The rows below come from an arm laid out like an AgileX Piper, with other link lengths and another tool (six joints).
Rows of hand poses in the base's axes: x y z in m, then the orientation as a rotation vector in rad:
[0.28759, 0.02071, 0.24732, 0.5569, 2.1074, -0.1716]
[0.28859, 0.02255, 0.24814, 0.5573, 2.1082, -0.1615]
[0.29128, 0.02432, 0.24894, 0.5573, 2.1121, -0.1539]
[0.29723, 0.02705, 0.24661, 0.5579, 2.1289, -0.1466]
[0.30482, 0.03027, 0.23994, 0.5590, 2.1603, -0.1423]
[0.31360, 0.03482, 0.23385, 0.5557, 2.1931, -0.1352]
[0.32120, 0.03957, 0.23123, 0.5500, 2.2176, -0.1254]
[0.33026, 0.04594, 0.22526, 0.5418, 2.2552, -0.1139]
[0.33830, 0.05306, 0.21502, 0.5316, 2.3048, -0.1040]
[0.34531, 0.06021, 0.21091, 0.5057, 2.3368, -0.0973]
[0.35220, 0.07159, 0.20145, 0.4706, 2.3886, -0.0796]
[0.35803, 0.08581, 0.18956, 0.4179, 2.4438, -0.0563]
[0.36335, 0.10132, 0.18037, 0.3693, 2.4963, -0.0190]
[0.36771, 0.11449, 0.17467, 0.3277, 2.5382, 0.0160]
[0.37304, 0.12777, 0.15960, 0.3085, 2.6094, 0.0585]
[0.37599, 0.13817, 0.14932, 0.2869, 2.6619, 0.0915]
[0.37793, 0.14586, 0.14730, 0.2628, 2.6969, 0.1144]
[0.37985, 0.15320, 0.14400, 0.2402, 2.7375, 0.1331]
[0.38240, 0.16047, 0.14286, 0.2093, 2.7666, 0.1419]
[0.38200, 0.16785, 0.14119, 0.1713, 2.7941, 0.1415]
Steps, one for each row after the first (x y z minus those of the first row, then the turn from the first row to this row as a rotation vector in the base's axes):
[0.00100, 0.00184, 0.00082, 0.0072, -0.0015, 0.0036]
[0.00369, 0.00361, 0.00162, 0.0132, 0.0005, 0.0070]
[0.00964, 0.00634, -0.00071, 0.0220, 0.0150, 0.0116]
[0.01723, 0.00956, -0.00738, 0.0319, 0.0442, 0.0166]
[0.02601, 0.01411, -0.01347, 0.0421, 0.0737, 0.0257]
[0.03361, 0.01886, -0.01609, 0.0515, 0.0946, 0.0364]
[0.04267, 0.02523, -0.02206, 0.0637, 0.1275, 0.0508]
[0.05071, 0.03235, -0.03230, 0.0765, 0.1722, 0.0672]
[0.05772, 0.03950, -0.03641, 0.0775, 0.1996, 0.0909]
[0.06461, 0.05088, -0.04587, 0.0864, 0.2436, 0.1264]
[0.07044, 0.06510, -0.05776, 0.0932, 0.2896, 0.1752]
[0.07576, 0.08061, -0.06695, 0.1104, 0.3317, 0.2251]
[0.08012, 0.09378, -0.07265, 0.1267, 0.3654, 0.2678]
[0.08545, 0.10706, -0.08772, 0.1622, 0.4278, 0.2990]
[0.08840, 0.11746, -0.09800, 0.1867, 0.4741, 0.3266]
[0.09034, 0.12515, -0.10002, 0.2001, 0.5052, 0.3511]
[0.09226, 0.13249, -0.10332, 0.2125, 0.5426, 0.3730]
[0.09481, 0.13976, -0.10446, 0.2136, 0.5703, 0.3963]
[0.09441, 0.14714, -0.10613, 0.2062, 0.5981, 0.4207]

